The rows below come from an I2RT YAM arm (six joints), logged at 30 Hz.
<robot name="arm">
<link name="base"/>
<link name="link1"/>
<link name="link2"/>
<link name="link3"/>
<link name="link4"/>
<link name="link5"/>
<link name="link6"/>
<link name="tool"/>
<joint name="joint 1" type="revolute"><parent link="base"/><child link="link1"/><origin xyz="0 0 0.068"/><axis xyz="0 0 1"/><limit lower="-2.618" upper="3.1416"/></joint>
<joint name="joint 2" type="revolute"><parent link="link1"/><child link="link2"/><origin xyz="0.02 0.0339 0.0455" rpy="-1.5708 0 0"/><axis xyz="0 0 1"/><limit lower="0" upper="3.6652"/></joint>
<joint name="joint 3" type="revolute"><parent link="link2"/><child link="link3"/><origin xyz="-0.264 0 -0.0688" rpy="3.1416 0 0"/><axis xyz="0 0 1"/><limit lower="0" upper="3.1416"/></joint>
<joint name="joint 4" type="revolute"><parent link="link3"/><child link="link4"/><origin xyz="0.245 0.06 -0.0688"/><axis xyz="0 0 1"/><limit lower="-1.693" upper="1.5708"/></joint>
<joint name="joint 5" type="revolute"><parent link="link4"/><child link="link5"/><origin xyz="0.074 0.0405 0.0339" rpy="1.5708 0 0"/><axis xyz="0 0 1"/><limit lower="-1.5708" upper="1.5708"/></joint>
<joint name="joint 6" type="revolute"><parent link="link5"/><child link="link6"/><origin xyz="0.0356 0 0.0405" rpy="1.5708 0 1.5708"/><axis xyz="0 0 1"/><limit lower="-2.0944" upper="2.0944"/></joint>
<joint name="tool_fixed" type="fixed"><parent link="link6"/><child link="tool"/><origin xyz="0 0 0" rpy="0 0 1.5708"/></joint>
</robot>
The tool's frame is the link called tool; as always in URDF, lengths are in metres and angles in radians.
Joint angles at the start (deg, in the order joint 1, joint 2, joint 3, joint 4, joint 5, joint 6):
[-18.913, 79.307, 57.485, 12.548, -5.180, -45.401]
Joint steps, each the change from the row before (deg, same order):
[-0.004, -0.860, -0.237, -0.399, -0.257, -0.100]
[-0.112, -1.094, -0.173, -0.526, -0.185, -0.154]
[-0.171, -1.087, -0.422, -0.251, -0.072, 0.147]
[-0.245, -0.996, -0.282, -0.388, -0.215, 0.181]
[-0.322, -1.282, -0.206, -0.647, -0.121, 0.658]
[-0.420, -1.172, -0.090, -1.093, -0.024, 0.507]
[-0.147, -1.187, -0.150, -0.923, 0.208, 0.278]
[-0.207, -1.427, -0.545, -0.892, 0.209, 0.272]
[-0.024, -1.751, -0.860, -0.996, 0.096, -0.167]
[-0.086, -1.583, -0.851, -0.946, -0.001, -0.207]
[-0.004, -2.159, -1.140, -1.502, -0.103, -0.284]
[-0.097, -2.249, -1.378, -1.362, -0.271, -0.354]
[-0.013, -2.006, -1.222, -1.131, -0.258, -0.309]
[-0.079, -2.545, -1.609, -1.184, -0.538, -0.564]
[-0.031, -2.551, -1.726, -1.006, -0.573, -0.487]
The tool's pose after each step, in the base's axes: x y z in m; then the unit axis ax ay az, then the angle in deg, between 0 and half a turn. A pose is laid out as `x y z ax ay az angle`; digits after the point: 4 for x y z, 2 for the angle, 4 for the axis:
0.3088 -0.1023 0.3223 -0.2486 0.8898 -0.3828 110.80
0.3046 -0.1014 0.3260 -0.2501 0.8881 -0.3855 110.52
0.3001 -0.1008 0.3285 -0.2482 0.8877 -0.3879 110.18
0.2959 -0.1006 0.3312 -0.2464 0.8877 -0.3890 109.86
0.2904 -0.1004 0.3351 -0.2399 0.8893 -0.3893 109.35
0.2851 -0.1008 0.3383 -0.2329 0.8915 -0.3886 109.31
0.2801 -0.0999 0.3414 -0.2281 0.8921 -0.3899 109.27
0.2740 -0.0989 0.3431 -0.2229 0.8931 -0.3907 109.35
0.2669 -0.0965 0.3440 -0.2232 0.8926 -0.3916 109.55
0.2604 -0.0945 0.3441 -0.2240 0.8924 -0.3918 109.82
0.2517 -0.0911 0.3436 -0.2267 0.8926 -0.3896 110.25
0.2427 -0.0880 0.3419 -0.2305 0.8927 -0.3872 110.67
0.2348 -0.0849 0.3402 -0.2345 0.8926 -0.3851 110.94
0.2251 -0.0812 0.3379 -0.2418 0.8913 -0.3836 111.12
0.2156 -0.0774 0.3347 -0.2492 0.8901 -0.3817 111.19

